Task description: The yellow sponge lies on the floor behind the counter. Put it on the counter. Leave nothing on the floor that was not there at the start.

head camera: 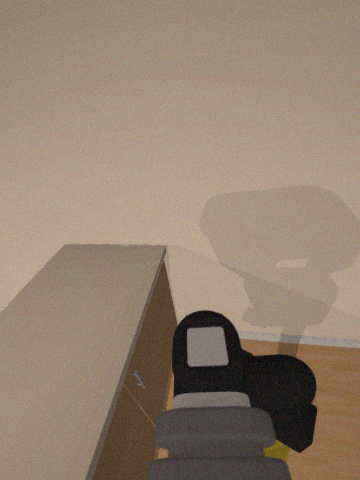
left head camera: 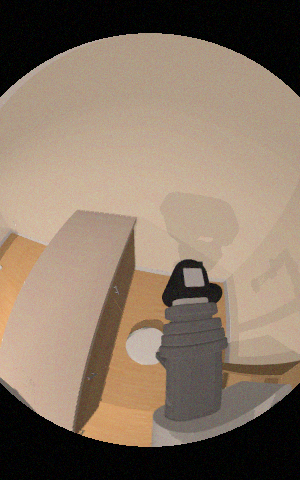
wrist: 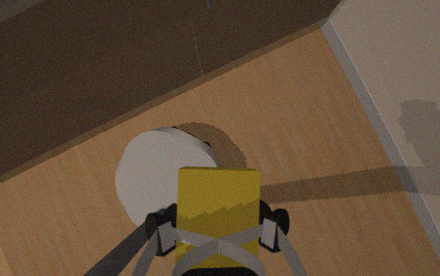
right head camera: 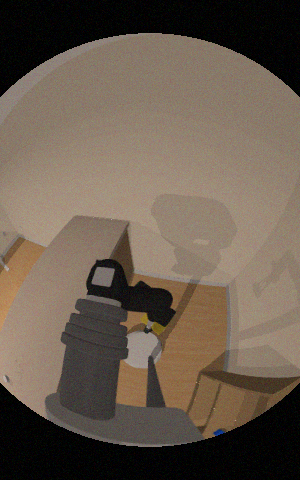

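Where they show: gripper, fingertip midpoint: (wrist: 217, 218) (right head camera: 153, 321); robot's base, origin of the base link: (left head camera: 146, 344) (wrist: 173, 176) (right head camera: 141, 348).
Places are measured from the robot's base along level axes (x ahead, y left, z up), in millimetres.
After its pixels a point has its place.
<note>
The yellow sponge (head camera: 276, 451) @[y -114, x 165, z 985 mm] (right head camera: 159, 328) @[y -110, x 153, z 985 mm] (wrist: 218, 192) @[y -63, x 204, z 985 mm] is held upright between the two fingertips of my gripper (right head camera: 152, 324) @[y -87, x 186, z 938 mm] (wrist: 217, 218) @[y -87, x 186, z 938 mm], which touch its two sides in the wrist view. My gripper is shut on it and holds it high above the floor. In the head camera view, the wrist and arm cover most of the sponge; it does not show in the left head view. The counter (head camera: 75, 320) @[y 467, x 528, z 883 mm] (left head camera: 65, 300) @[y 477, x 215, z 883 mm] (right head camera: 45, 320) @[y 501, x 58, z 883 mm] stands to the left of the gripper. Its dark side (wrist: 100, 75) @[y 309, x 84, z 519 mm] shows in the wrist view. The sponge is beside the counter, not over its top.
My round white base (left head camera: 144, 346) @[y 22, x -6, z 187 mm] (right head camera: 142, 350) @[y -24, x -10, z 187 mm] (wrist: 152, 175) @[y 42, x -31, z 187 mm] stands on the floor close to the counter. Handles stick out from the counter's side. A wall rises beyond the counter's end. A wooden piece of furniture (right head camera: 230, 395) @[y -719, x -480, z 521 mm] stands at the lower right, with a blue item (right head camera: 219, 432) by it.
</note>
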